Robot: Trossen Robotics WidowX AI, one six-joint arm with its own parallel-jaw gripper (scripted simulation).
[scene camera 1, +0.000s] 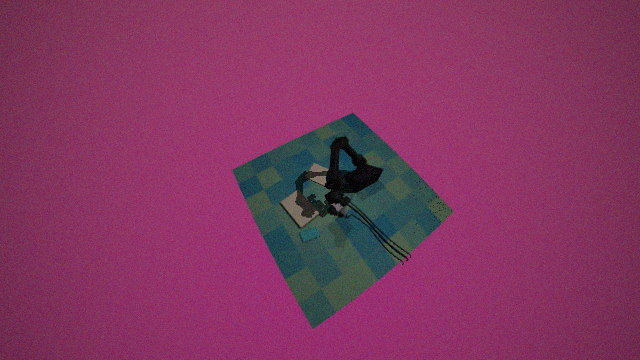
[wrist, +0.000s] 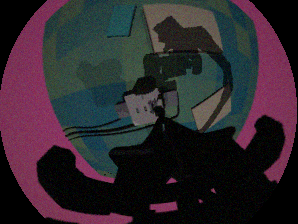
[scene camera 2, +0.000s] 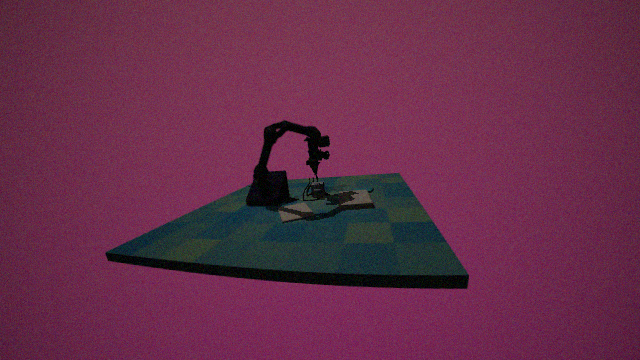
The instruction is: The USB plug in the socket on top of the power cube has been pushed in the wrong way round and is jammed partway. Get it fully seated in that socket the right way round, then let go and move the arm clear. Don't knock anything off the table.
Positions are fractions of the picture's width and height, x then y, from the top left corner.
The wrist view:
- my gripper: 0.55, 0.54
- small teal block: 0.40, 0.11
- power cube: 0.46, 0.45
